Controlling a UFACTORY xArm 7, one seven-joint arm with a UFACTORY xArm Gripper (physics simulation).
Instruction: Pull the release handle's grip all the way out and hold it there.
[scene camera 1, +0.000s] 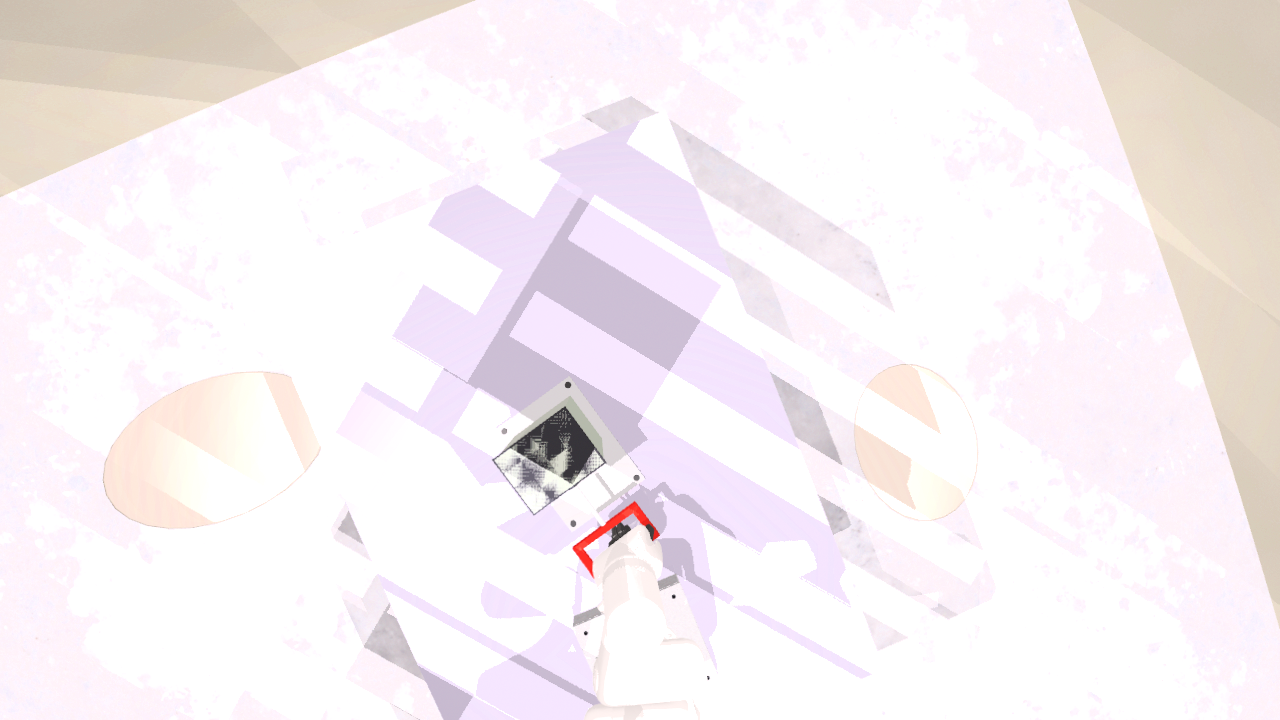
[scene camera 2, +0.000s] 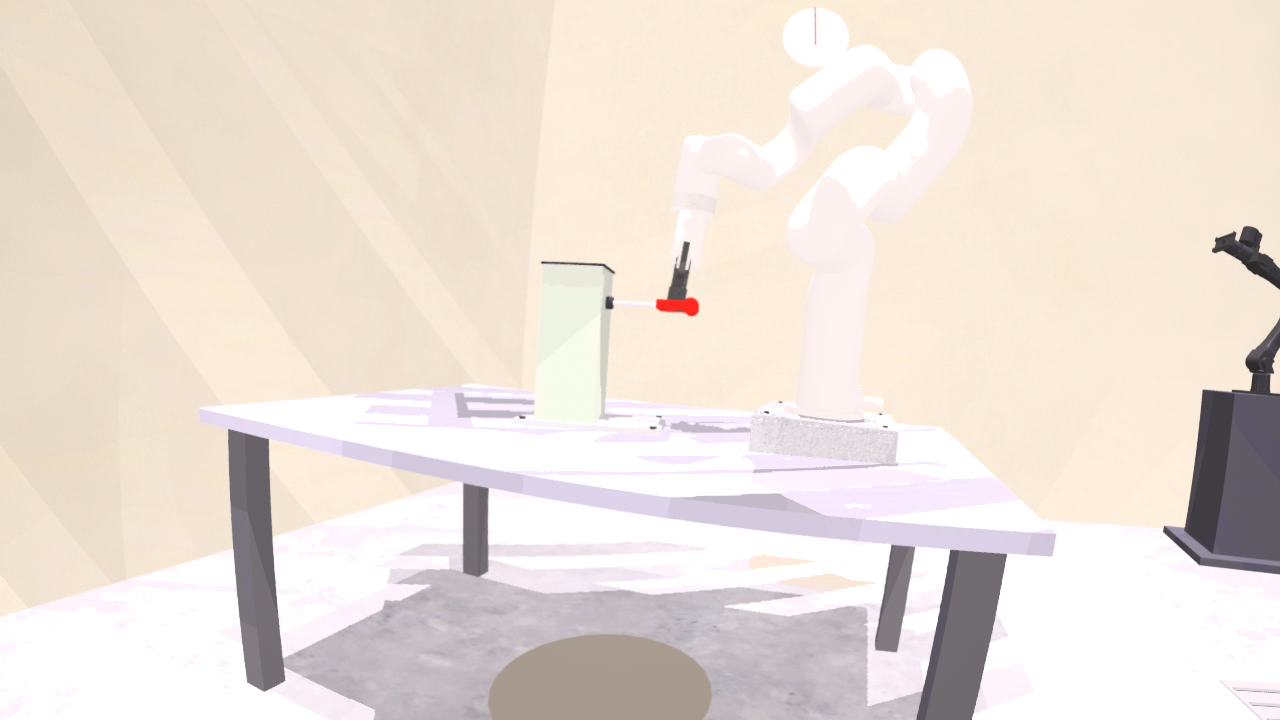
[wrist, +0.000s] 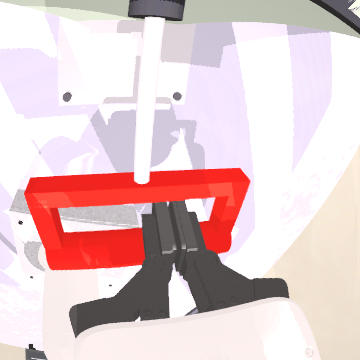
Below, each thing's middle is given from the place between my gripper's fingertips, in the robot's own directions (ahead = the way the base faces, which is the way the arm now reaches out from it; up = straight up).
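My hand: 7 cm right of the bolted base plate (scene camera 1: 619, 475), 11 cm short of it, 20 cm above it.
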